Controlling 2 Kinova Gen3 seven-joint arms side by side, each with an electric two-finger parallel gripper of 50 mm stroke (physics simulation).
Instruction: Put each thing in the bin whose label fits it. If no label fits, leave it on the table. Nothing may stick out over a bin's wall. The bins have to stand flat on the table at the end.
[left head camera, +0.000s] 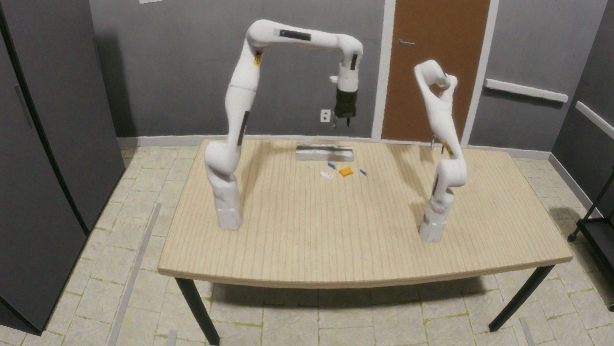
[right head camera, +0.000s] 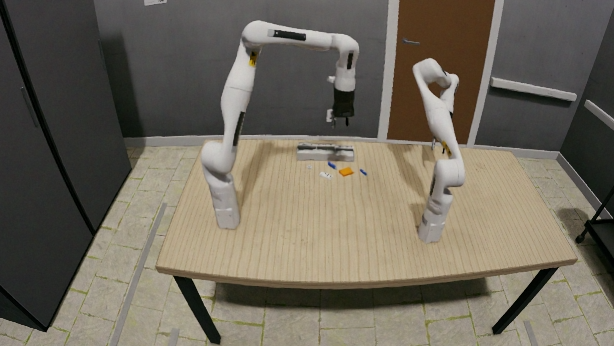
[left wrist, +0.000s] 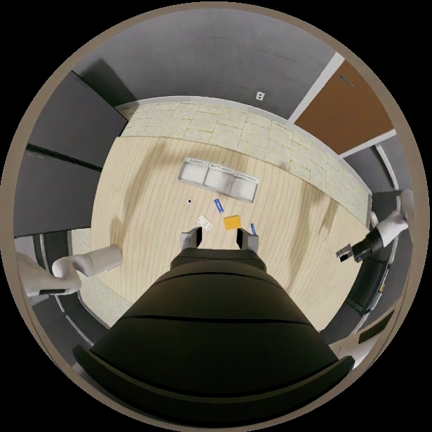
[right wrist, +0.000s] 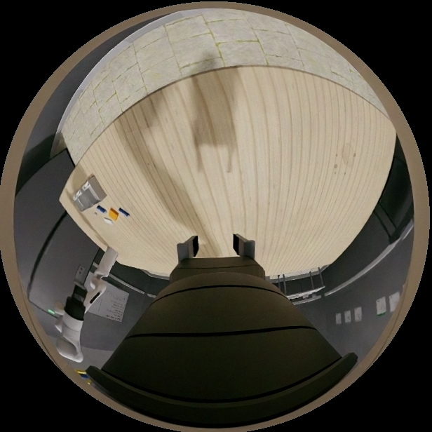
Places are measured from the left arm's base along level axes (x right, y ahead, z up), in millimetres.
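Pixels of known places: left gripper, fingertip midpoint: (left head camera: 341, 126) (right head camera: 340, 126); right gripper, fingertip midpoint: (left head camera: 437, 151) (right head camera: 438, 151); left arm's base, link origin: (left head camera: 230, 220) (right head camera: 228, 220); right arm's base, link origin: (left head camera: 429, 232) (right head camera: 428, 233).
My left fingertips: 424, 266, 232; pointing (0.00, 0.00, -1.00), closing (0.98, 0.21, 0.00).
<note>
Ahead of a thing's pixels: the offset from my left fingertips to its top centre, as dx, dy, dz. Level surfaces: height alone.
A row of three joined light-grey bins @[-37, +135, -192] (left head camera: 325, 156) (right head camera: 325, 156) stands at the table's back; their labels in the left wrist view are too small to read surely. In front lie a thick blue piece @[-14, +50, -218] (left head camera: 332, 165) (right head camera: 332, 165) (left wrist: 218, 205), an orange block @[+40, +9, -222] (left head camera: 346, 171) (right head camera: 346, 171) (left wrist: 232, 222) (right wrist: 114, 214), a thin blue piece @[+116, +2, -222] (left head camera: 363, 172) (right head camera: 363, 172) (left wrist: 253, 229) (right wrist: 124, 212), a white flat piece @[-47, -13, -225] (left head camera: 326, 175) (right head camera: 326, 175) (left wrist: 204, 222) and a tiny white-and-black thing @[-112, +44, -223] (left head camera: 309, 167) (left wrist: 189, 201). My left gripper (left head camera: 342, 123) (left wrist: 219, 234) is open and empty, high above them. My right gripper (right wrist: 215, 241) (left wrist: 338, 257) is open and empty, at the right.
The wooden table @[dz -232] (left head camera: 320, 240) (right head camera: 320, 240) carries both arm bases. A grey wall and a brown door (left head camera: 435, 70) (right head camera: 437, 70) stand behind it. A dark cabinet (left head camera: 45, 150) is at the left. A black cart (left head camera: 595, 235) is at the right.
</note>
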